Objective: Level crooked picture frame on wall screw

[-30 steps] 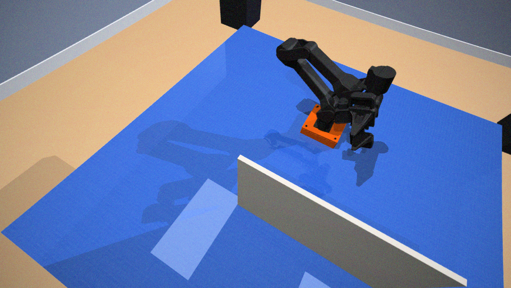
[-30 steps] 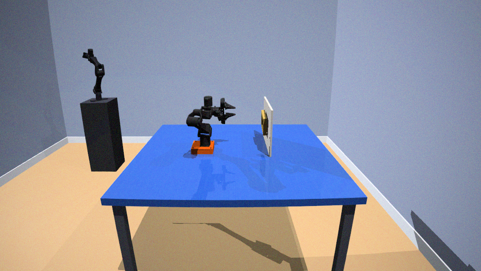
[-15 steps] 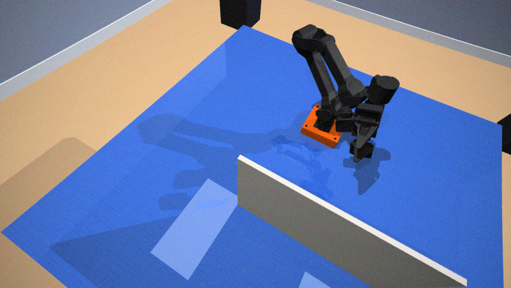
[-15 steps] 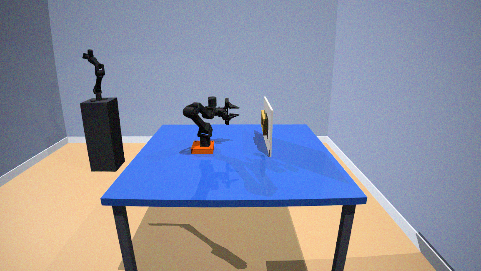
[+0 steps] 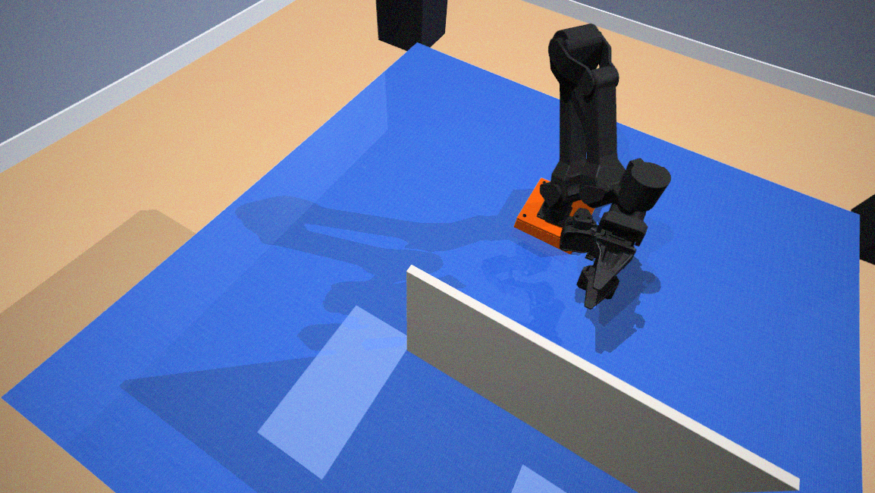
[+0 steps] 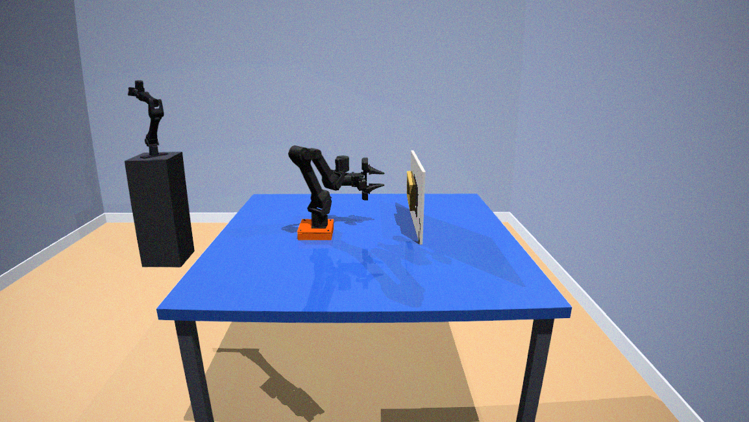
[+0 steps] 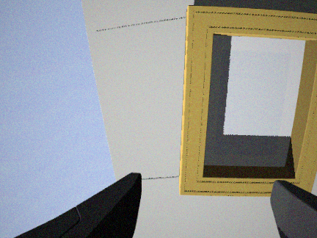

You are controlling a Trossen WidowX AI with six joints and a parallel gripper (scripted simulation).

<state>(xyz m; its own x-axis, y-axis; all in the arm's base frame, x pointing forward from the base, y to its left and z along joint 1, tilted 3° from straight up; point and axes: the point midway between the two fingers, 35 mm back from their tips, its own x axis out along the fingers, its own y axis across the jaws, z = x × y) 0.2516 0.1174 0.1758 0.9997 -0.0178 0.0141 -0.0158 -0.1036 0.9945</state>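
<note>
My gripper tip is now 13 cm short of the picture frame and 5 cm above it. Round my gripper tip: wall panel: 14 cm ahead, 1 cm to the right, 7 cm below.
</note>
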